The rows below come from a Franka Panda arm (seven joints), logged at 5 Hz.
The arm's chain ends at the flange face. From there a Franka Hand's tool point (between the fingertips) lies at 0.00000 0.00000 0.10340 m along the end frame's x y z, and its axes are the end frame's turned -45 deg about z.
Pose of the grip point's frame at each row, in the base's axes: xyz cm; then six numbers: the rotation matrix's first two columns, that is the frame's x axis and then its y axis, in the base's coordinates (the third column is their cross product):
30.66 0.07 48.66 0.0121 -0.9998 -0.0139 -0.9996 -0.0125 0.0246
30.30 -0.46 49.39 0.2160 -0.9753 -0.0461 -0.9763 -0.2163 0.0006
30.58 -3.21 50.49 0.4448 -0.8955 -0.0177 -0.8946 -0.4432 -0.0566
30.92 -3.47 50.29 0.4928 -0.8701 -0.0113 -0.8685 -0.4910 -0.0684
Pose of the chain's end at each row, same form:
30.92 -0.07 59.00 -0.6983 -0.7158 0.0076 -0.7154 0.6981 0.0272
30.41 -0.92 59.72 -0.5376 -0.8426 -0.0322 -0.8431 0.5367 0.0330
30.14 -3.63 60.81 -0.3181 -0.9466 -0.0525 -0.9471 0.3198 -0.0275
30.36 -3.92 60.61 -0.2657 -0.9624 -0.0564 -0.9626 0.2681 -0.0404

